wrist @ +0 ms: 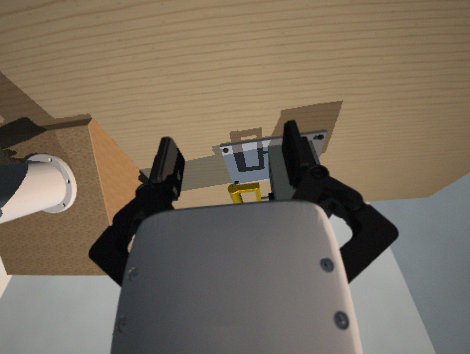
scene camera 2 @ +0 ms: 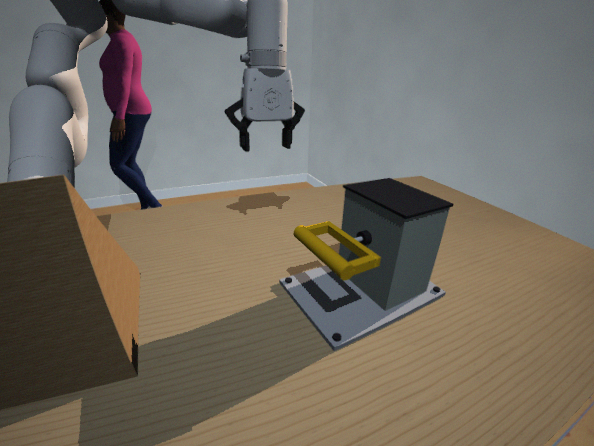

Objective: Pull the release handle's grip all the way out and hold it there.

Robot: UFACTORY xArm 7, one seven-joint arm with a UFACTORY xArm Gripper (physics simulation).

Labels:
My gripper shows in the wrist view and in scene camera 2. One and the same spot on a grey base plate: [wrist: 247, 161] is [scene camera 2: 327, 291]. The same spot on my gripper: [wrist: 372, 234] is [scene camera 2: 295, 110].

